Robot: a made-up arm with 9 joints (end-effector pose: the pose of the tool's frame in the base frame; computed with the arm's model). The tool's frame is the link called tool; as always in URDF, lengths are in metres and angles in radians. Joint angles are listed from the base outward.
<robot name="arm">
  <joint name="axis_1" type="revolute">
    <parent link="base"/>
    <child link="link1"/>
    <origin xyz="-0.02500 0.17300 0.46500"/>
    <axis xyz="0 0 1"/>
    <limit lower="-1.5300" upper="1.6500" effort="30" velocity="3.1"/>
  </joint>
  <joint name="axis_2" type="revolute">
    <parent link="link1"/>
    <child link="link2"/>
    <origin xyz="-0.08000 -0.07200 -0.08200" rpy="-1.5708 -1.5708 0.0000"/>
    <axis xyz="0 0 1"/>
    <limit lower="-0.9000" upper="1.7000" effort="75" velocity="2.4"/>
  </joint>
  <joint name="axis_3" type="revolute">
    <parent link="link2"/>
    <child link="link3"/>
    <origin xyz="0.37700 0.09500 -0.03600" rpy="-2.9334 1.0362 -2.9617"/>
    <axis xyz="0 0 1"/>
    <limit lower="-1.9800" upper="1.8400" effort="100" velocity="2.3"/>
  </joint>
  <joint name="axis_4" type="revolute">
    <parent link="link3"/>
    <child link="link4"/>
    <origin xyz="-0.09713 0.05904 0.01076" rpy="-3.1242 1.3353 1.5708"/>
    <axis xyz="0 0 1"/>
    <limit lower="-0.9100" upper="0.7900" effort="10" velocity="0.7"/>
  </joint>
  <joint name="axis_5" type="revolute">
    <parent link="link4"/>
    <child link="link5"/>
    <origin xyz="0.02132 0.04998 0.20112" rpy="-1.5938 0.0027 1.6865"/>
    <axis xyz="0 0 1"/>
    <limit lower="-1.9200" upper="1.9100" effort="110" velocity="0.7"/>
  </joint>
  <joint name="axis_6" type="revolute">
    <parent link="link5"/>
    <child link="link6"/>
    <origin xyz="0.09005 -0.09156 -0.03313" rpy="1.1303 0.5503 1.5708"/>
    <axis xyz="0 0 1"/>
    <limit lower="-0.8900" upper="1.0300" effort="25" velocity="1.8"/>
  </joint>
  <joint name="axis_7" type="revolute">
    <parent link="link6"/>
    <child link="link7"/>
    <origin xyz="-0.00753 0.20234 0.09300" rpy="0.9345 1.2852 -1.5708"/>
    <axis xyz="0 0 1"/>
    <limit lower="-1.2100" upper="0.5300" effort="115" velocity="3"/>
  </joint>
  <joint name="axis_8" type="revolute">
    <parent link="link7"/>
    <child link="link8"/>
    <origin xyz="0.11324 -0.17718 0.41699" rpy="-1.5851 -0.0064 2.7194"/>
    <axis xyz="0 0 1"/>
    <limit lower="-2.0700" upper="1.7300" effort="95" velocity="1.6"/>
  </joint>
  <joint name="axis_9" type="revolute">
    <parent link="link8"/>
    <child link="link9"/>
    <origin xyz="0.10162 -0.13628 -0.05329" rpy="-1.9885 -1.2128 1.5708"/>
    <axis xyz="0 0 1"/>
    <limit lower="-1.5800" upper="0.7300" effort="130" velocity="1.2"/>
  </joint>
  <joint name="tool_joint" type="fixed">
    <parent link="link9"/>
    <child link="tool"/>
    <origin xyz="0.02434 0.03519 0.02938" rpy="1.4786 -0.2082 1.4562"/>
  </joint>
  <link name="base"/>
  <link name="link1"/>
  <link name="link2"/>
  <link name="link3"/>
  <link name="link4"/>
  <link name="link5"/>
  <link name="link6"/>
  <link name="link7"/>
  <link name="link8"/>
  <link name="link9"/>
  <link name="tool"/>
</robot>
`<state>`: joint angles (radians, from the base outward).
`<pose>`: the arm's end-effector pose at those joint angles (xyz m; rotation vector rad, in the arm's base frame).
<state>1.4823 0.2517 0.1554 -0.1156 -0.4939 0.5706 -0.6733 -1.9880 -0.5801</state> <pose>-0.1403 -0.4930 0.9104 -0.0734 0.7326 -0.4581</pose>
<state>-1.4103 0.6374 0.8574 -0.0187 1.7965 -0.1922 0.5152 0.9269 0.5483</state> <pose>-0.3047 -0.3162 0.6490 -1.5730 -0.1020 1.0157</pose>
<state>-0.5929 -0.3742 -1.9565 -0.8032 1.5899 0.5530 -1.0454 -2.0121 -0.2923</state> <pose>-0.4549 0.5472 0.3886 1.2743 -0.3488 -1.7491</pose>
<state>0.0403 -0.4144 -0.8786 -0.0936 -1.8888 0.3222 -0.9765 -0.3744 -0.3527</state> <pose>-0.0038 0.5660 1.2973 1.0536 -0.2711 -2.7293</pose>
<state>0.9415 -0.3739 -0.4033 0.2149 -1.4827 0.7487 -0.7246 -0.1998 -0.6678</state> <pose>-0.7704 0.3046 0.7683 0.3227 -0.8398 -0.9397</pose>
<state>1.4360 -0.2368 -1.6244 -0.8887 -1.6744 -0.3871 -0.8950 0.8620 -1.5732</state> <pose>-0.1275 0.0722 1.2832 0.0039 -0.3605 -1.9757</pose>
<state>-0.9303 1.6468 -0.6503 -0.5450 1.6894 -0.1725 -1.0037 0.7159 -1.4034</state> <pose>-0.2770 -0.3213 0.4025 1.3773 -0.9678 -1.0404</pose>
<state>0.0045 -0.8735 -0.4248 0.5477 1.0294 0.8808 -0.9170 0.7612 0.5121</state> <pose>-0.5847 -0.3338 0.5118 -0.8436 -0.5428 1.7927</pose>
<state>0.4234 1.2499 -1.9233 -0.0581 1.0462 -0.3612 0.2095 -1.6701 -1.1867</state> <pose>0.4910 0.7251 0.5794 -2.6934 0.5903 -0.2044</pose>
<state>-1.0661 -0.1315 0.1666 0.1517 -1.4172 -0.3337 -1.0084 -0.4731 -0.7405</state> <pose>-0.1515 0.7692 1.1363 1.0762 -0.4623 -2.7367</pose>
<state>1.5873 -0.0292 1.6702 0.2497 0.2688 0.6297 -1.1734 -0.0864 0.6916</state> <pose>0.6060 0.6130 0.5728 0.4773 0.2904 -2.1477</pose>
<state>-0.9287 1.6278 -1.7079 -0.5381 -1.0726 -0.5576 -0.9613 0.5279 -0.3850</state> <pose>0.5605 -0.3359 0.1461 1.0172 -0.3671 2.6026</pose>
